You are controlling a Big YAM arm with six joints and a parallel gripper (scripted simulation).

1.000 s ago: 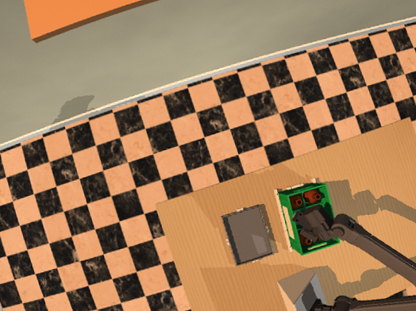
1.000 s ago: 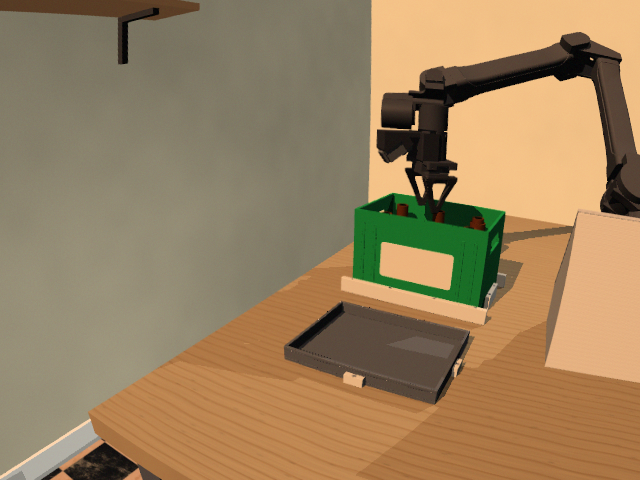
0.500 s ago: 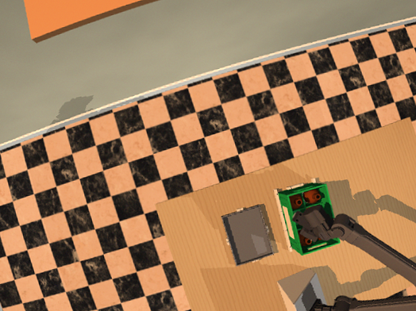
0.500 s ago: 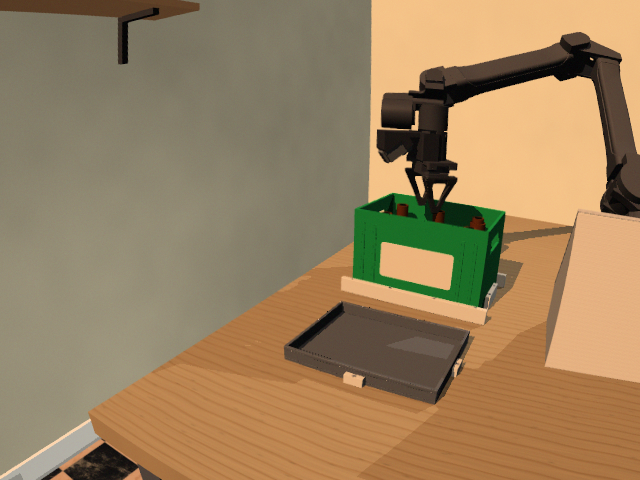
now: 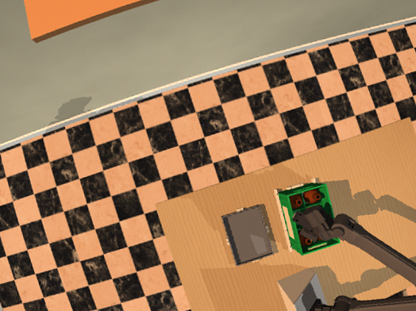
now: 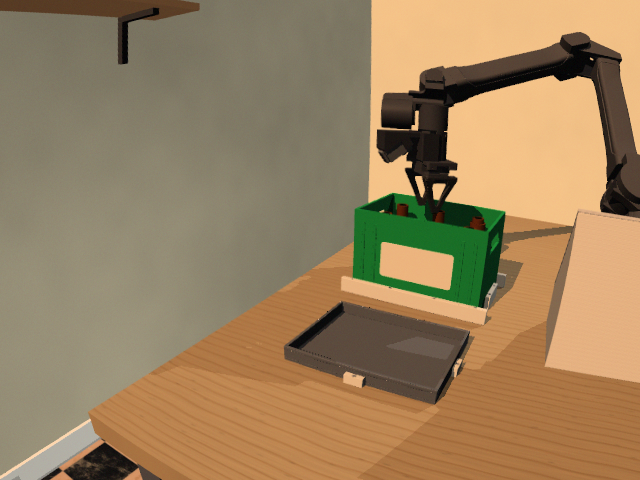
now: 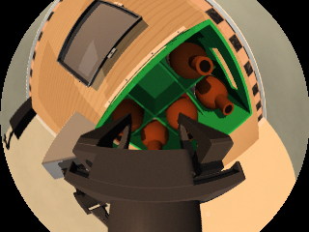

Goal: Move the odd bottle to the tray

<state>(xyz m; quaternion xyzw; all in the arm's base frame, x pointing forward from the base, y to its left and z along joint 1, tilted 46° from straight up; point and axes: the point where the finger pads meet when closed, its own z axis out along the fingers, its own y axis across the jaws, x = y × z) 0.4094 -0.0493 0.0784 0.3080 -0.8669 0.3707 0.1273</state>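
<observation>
Right now the green crate is 110 mm below my hand and 40 mm to the right of it. The rest, counted from my hand: dark grey tray (240 mm to the left, 180 mm below).
</observation>
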